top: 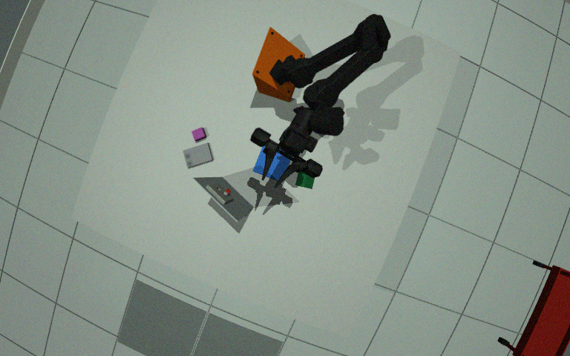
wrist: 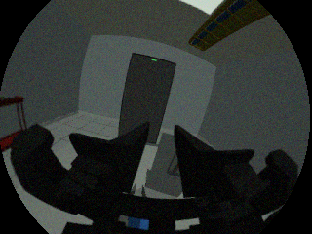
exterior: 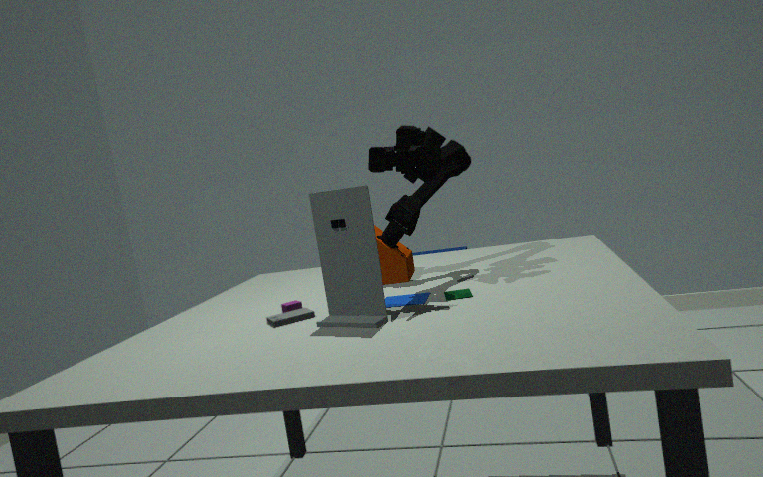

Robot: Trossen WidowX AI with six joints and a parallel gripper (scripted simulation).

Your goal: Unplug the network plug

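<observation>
Right now my gripper tip is 10 cm short of the network plug, 11 cm to the left of it and 14 cm above it. Also, from my gripper tip: blue marked square 5 cm behind, 5 cm to the right, 37 cm below; then green flat patch 8 cm behind, 9 cm to the left, 37 cm below; then grey upright panel 12 cm ahead, 12 cm to the right, 23 cm below.
</observation>
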